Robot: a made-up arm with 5 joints.
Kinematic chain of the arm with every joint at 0, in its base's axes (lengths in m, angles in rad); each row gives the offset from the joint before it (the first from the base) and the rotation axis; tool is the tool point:
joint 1: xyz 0 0 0.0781 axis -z
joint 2: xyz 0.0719 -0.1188 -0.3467 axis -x
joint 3: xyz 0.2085 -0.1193 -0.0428 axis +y
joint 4: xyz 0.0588 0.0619 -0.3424 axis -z
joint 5: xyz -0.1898 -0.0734 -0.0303 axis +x
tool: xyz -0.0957 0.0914 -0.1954
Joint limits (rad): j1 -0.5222..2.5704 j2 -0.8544..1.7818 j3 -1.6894..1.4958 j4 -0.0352..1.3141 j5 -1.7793..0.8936
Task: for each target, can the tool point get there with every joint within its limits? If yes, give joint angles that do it. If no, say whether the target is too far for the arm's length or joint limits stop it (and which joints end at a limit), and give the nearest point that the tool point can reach.
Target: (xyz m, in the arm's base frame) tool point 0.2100 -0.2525 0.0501
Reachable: no: joint limits stop it (at a limit: joint 1, joint 2, joint 5) | nearest point 0.1592 -0.3907 0.1482 | short by 0.177 m
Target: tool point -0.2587 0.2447 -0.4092
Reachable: yes | joints 1.1286 0.5127 1.0984 0.5222 -0.2298
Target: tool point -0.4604 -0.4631 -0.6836
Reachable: yes | joints 1.5233 1.1817 -0.3229 1.0262 0.6225
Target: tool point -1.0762 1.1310 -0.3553
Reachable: no: too far | nearest point -0.6797 0.5271 -0.3110 | short by 0.724 m
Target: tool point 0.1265 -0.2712 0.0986
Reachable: no: joint limits stop it (at a limit: joint 1, joint 2, joint 4, joint 5) | nearest point 0.0781 -0.3577 0.1394 | short by 0.107 m
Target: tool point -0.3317 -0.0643 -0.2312
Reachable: yes | joints 0.1061 0.5431 1.2028 0.8066 -1.1748
